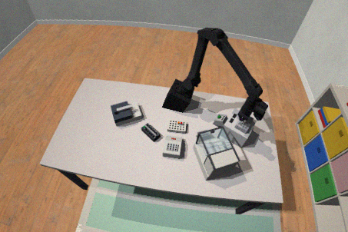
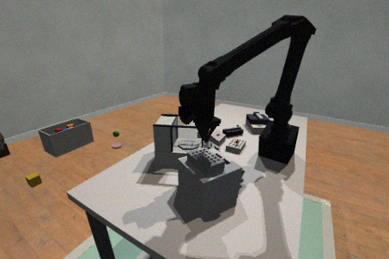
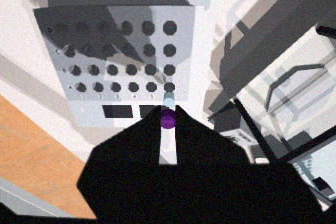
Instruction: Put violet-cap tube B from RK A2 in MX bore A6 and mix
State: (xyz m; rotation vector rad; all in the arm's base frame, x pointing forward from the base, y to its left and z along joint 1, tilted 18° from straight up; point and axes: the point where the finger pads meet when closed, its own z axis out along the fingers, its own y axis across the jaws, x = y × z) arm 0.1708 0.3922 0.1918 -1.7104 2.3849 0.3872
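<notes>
Now: hand 2 cm above the tube B. Round my hand: mixer block: 3 cm behind, 4 cm to the left, 6 cm below; then green start key: 9 cm behind, 13 cm to the right, 15 cm below; then print key: 7 cm ahead, 21 cm to the right, 15 cm below.
</notes>
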